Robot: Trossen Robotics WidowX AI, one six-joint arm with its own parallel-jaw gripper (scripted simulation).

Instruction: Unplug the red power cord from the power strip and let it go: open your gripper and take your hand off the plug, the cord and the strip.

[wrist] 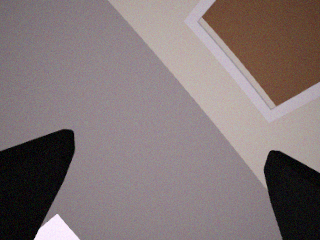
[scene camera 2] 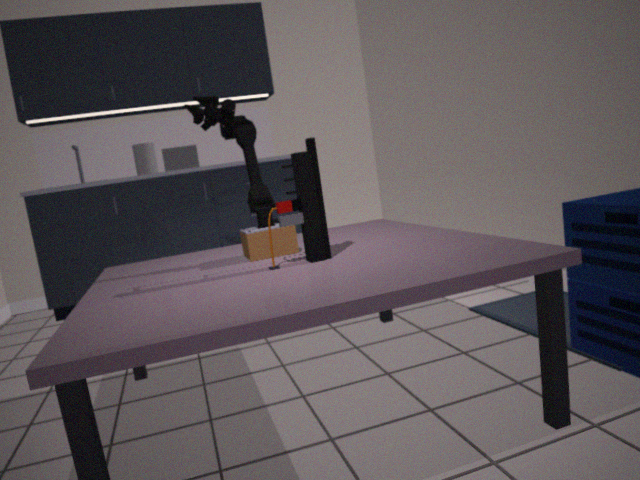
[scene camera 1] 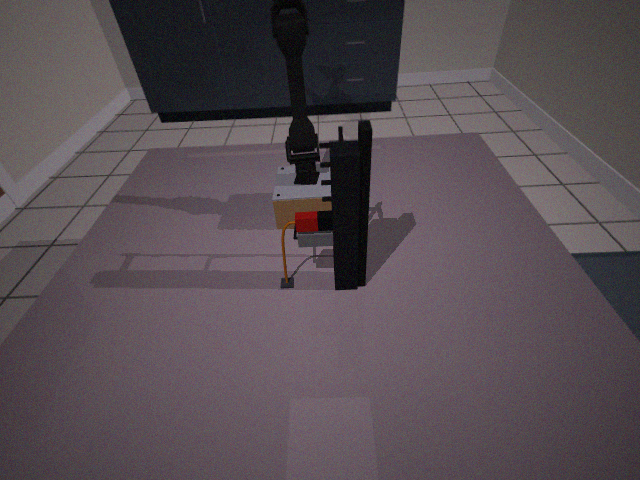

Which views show my gripper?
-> The wrist view and scene camera 2 only.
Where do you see a black power strip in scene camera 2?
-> At 306, 155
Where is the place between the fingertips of my gripper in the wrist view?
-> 171, 151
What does my gripper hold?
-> Nothing.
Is my gripper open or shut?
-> Open.
